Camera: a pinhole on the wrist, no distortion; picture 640 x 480 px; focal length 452.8 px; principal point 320.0 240.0 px. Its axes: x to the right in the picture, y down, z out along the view. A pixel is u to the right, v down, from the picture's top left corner.
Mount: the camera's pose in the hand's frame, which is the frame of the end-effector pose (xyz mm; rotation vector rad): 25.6 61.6 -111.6 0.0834 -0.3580 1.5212
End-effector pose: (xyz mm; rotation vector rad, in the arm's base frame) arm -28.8 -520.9 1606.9 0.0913 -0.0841 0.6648
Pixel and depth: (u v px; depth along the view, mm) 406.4 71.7 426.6
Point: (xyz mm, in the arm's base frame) 29.9 -483.0 1957.6
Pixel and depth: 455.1 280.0 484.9
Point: -169.9 -570.4 1977.3
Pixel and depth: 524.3 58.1 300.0
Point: -31.0 -410.1 1851.1
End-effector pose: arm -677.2 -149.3 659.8 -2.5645 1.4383 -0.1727
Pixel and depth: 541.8 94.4 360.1
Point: -682.7 -245.4 342.0
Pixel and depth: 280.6 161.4 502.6
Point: -491.5 -64.0 331.6
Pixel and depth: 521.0 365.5 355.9
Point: -797.8 -68.7 385.6
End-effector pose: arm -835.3 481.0 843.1 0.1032 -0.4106 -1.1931
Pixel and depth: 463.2 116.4 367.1
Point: -861.8 489.4 1140.3
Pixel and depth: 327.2 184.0 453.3
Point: -1006.4 503.2 1128.6
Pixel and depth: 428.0 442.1 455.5
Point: -980.9 776.9 1084.0
